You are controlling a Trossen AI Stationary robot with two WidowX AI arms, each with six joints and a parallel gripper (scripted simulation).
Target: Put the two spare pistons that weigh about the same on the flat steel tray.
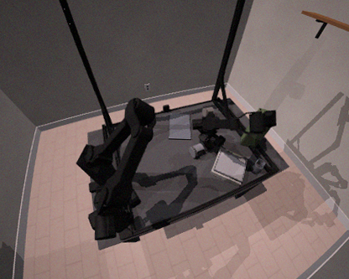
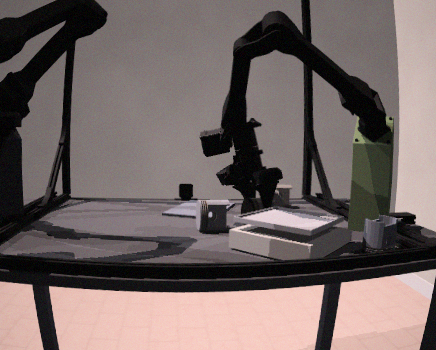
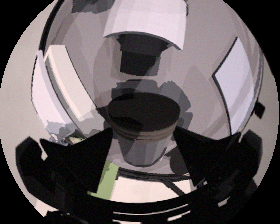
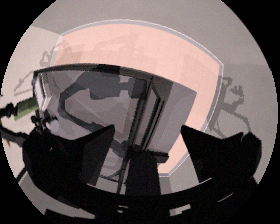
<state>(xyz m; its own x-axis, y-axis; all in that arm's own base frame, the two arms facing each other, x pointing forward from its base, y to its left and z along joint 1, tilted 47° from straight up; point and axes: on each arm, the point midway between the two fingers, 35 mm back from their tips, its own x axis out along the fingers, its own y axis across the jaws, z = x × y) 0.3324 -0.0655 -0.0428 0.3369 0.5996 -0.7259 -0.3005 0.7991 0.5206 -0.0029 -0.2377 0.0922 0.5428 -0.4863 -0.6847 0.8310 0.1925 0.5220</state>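
My left hand is 20 cm short of the white scale pan, 4 cm to the right of it and 2 cm above it. From my left hand the other things lie so: flat grey steel tray: 21 cm behind, 13 cm to the right, 7 cm below; piston: 26 cm behind, 11 cm to the left, 4 cm below.
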